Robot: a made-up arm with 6 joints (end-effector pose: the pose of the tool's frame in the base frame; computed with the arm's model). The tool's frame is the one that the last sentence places.
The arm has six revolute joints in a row. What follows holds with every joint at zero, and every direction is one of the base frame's.
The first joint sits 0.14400 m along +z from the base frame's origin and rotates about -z.
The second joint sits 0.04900 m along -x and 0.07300 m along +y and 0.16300 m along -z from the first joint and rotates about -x.
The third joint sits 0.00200 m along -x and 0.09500 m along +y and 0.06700 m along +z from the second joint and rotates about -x.
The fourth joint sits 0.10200 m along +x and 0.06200 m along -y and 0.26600 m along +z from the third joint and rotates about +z.
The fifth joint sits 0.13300 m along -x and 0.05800 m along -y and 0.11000 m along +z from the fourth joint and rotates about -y.
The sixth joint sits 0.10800 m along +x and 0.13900 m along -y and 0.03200 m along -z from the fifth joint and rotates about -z.
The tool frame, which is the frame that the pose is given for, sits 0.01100 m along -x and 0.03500 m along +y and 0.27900 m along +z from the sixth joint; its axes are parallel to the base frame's.
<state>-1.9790 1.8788 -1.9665 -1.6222 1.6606 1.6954</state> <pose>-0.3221 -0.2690 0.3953 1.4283 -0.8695 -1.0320</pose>
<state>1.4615 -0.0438 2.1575 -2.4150 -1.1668 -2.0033</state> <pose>0.4723 0.2433 -0.1711 -1.2699 0.2185 -0.8282</pose>
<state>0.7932 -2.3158 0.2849 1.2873 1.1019 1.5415</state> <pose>-0.1941 -0.3985 -0.6180 -2.8526 1.0329 0.3634</pose>
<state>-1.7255 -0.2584 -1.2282 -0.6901 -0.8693 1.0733</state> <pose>0.2964 0.0986 -0.1764 -0.9123 1.8400 0.5112</pose>
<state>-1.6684 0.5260 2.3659 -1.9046 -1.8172 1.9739</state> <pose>-0.2767 -0.1898 -0.1632 1.1478 -0.3626 -1.4257</pose>
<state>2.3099 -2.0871 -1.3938 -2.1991 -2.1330 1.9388</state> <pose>0.0410 0.1109 -0.1031 0.3173 0.7147 0.9403</pose>
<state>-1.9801 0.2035 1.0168 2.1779 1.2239 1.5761</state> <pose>-0.7620 0.0886 0.4343 -0.5819 0.3848 2.1175</pose>
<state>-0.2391 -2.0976 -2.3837 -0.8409 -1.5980 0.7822</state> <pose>-0.0603 0.2565 0.2207 -0.9199 0.0114 -2.0882</pose>
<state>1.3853 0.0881 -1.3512 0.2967 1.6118 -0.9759</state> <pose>-0.3932 0.1913 -0.1635 -1.0118 -1.7509 -1.0853</pose>
